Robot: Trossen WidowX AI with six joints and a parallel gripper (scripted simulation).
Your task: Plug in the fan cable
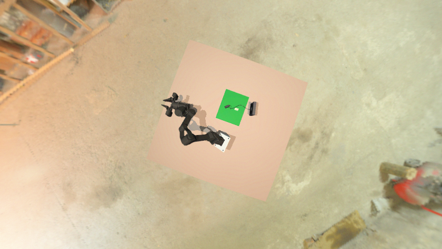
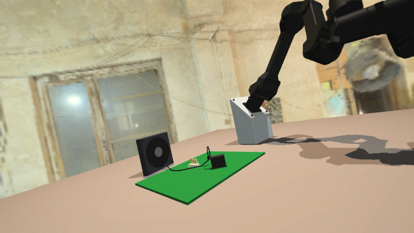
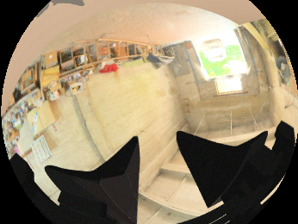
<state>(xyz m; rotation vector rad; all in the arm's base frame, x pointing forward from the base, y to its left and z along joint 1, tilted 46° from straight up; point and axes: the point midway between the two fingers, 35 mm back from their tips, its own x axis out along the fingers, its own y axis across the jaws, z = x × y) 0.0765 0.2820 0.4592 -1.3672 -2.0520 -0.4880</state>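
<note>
My gripper tip is now 46 cm to the left of the black plug, 25 cm short of it and 24 cm above it. Also, from my gripper tip: four-pin header: 55 cm to the right, 28 cm ahead, 26 cm below; black fan: 67 cm to the right, 34 cm ahead, 20 cm below; green board: 51 cm to the right, 27 cm below, 27 cm ahead.
</note>
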